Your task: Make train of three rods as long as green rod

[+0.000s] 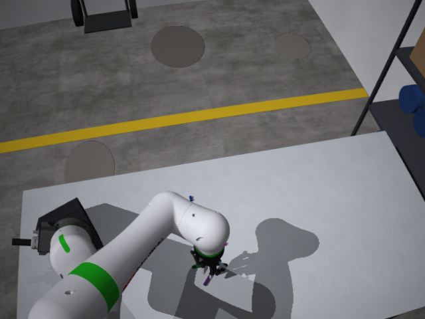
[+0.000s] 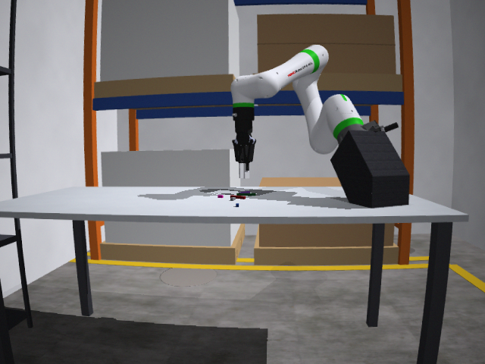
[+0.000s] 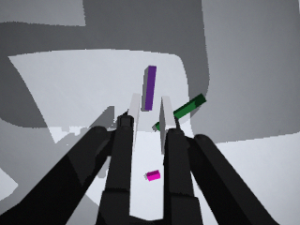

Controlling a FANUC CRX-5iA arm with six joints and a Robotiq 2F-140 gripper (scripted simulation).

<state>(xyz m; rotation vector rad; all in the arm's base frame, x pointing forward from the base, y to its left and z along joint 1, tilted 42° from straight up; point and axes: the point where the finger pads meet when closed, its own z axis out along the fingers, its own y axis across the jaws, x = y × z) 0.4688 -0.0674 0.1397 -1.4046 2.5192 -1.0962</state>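
The purple rod is 100 mm below my hand. Round my hand: red rod 140 mm to the left, 100 mm below, 10 mm ahead; green rod 100 mm below, 50 mm to the left, 20 mm behind; magenta rod 130 mm to the left, 100 mm below, 80 mm ahead.
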